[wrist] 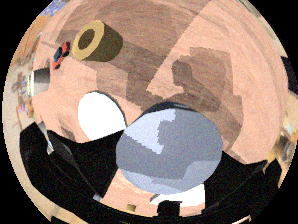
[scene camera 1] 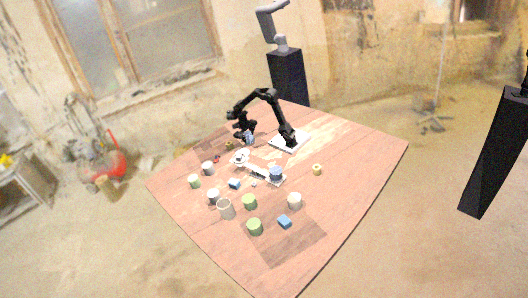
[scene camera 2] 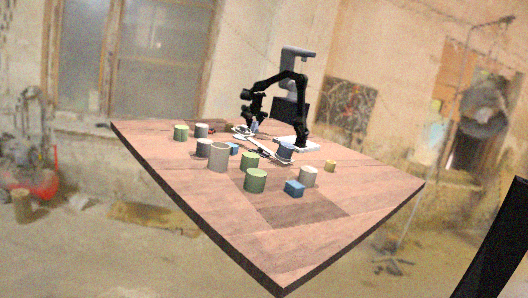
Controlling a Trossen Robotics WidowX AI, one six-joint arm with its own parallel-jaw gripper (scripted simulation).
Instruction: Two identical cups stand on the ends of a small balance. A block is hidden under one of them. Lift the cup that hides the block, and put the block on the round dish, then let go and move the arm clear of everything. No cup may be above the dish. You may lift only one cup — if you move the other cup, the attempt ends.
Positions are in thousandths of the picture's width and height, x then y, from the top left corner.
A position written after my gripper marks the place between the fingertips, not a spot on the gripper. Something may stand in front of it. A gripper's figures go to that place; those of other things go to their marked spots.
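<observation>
My gripper (wrist: 565, 614) is 10 cm from the lens, and there's a round dish (wrist: 334, 516) that's 16 cm from the lens.
</observation>
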